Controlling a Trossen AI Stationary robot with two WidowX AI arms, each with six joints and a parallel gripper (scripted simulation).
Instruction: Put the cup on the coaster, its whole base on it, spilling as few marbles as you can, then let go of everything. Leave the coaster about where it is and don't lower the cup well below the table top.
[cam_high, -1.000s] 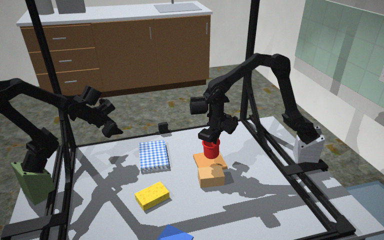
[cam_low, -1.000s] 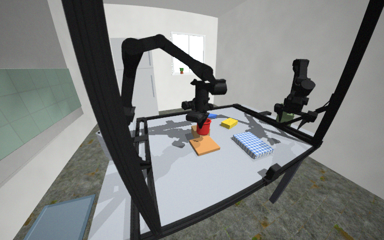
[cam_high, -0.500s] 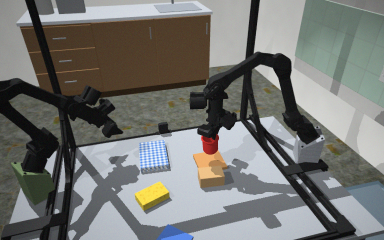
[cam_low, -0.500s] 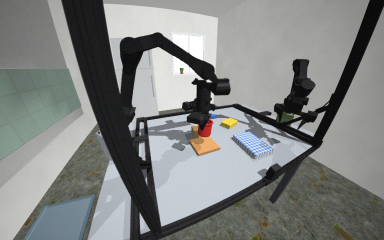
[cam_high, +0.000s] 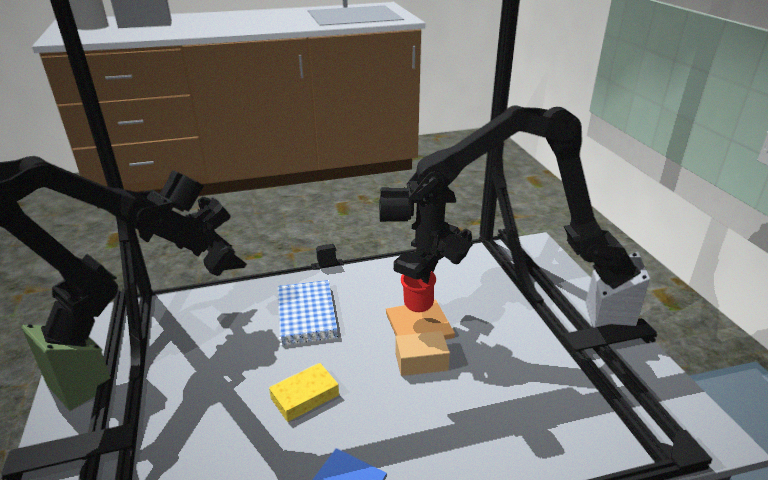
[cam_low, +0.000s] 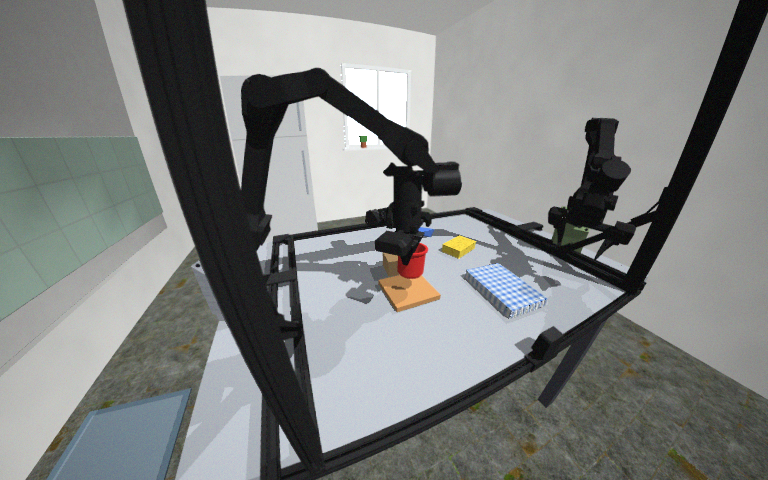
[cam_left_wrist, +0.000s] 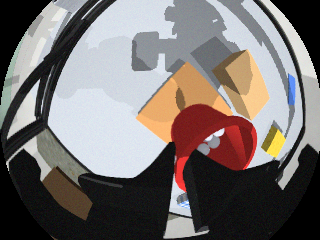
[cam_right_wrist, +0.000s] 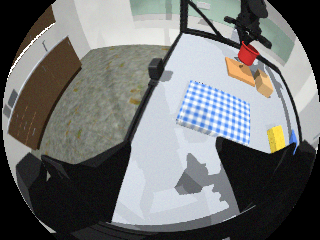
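The red cup lies 2 cm ahead of my left hand, 2 cm to the right of it and 4 cm below it. Also, from my left hand: blue flat piece 38 cm ahead, 22 cm to the right, 13 cm below; tan block 13 cm ahead, 4 cm to the right, 11 cm below; flat orange square 2 cm ahead, 2 cm to the right, 13 cm below.
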